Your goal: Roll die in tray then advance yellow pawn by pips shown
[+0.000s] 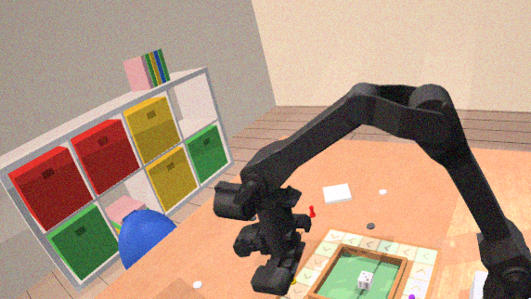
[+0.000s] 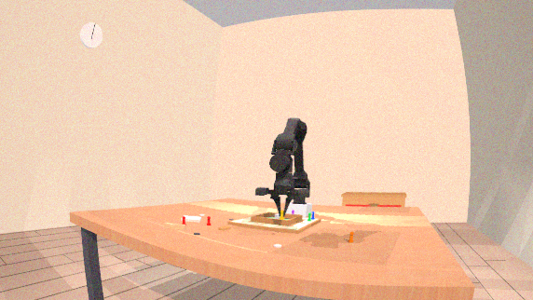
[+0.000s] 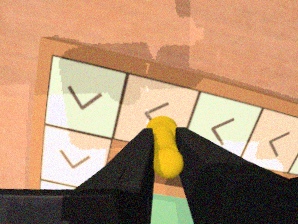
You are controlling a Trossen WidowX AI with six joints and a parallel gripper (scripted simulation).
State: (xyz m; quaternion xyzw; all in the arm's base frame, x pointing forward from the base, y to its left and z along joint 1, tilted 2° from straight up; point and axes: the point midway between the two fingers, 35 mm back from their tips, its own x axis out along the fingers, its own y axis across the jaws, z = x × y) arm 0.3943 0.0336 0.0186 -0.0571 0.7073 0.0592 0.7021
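The yellow pawn is 1 cm above my gripper tip. Round my gripper tip: green-lined tray (13 cm behind, 5 cm to the right, 5 cm below); then green pawn (18 cm behind, 6 cm to the left, 3 cm below); then white die (14 cm behind, 5 cm to the right, 3 cm below).
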